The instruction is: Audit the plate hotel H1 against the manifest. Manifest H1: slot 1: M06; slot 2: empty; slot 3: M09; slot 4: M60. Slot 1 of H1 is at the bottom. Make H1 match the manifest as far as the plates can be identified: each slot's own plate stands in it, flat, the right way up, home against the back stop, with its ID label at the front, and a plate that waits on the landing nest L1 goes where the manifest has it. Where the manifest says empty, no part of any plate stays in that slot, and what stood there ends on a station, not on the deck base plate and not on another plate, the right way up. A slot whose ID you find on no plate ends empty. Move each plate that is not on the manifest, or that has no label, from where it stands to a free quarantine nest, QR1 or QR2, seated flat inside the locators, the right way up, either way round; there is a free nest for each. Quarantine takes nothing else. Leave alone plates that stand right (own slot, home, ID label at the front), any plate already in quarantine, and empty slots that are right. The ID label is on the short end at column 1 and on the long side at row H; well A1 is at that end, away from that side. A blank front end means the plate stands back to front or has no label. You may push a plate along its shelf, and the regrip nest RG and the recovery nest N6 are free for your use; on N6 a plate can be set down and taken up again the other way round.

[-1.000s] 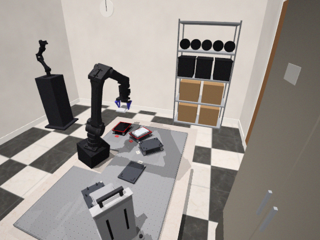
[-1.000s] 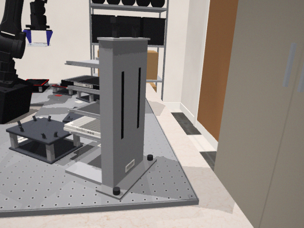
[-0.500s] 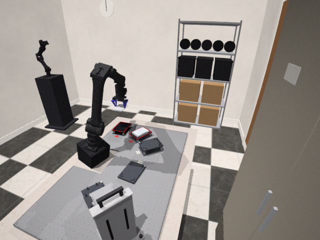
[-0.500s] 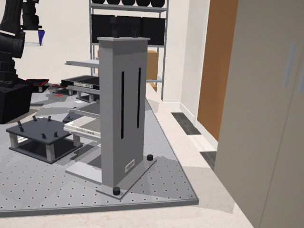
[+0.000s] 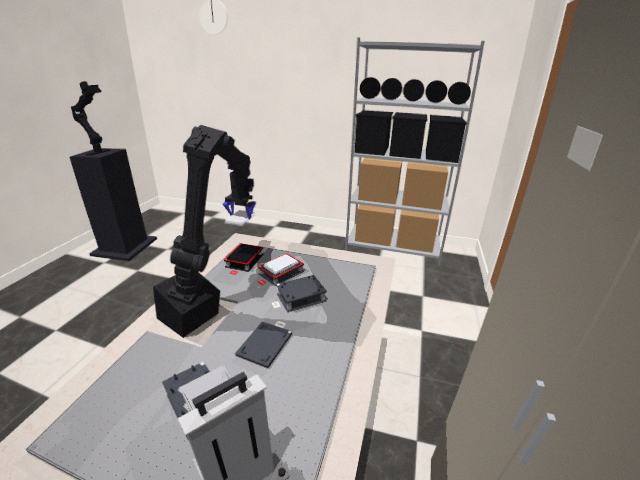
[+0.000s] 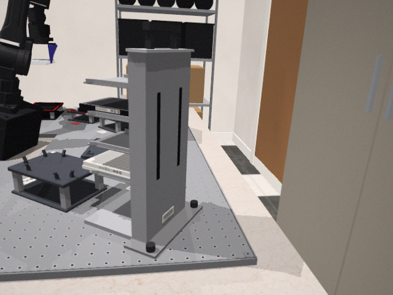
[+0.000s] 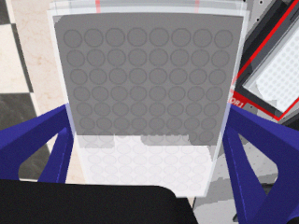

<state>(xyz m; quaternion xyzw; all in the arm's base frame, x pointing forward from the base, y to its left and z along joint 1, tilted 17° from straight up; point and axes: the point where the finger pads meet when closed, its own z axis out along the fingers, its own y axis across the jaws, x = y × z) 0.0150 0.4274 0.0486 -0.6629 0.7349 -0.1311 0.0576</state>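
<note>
My gripper is now 190 mm above the red-edged nest. Round my hand: black plate 860 mm to the right, 280 mm ahead, 20 mm below; then white plate 860 mm to the right, 280 mm ahead, 120 mm below; then H1 tag 750 mm to the right, 300 mm ahead, 220 mm below.
</note>
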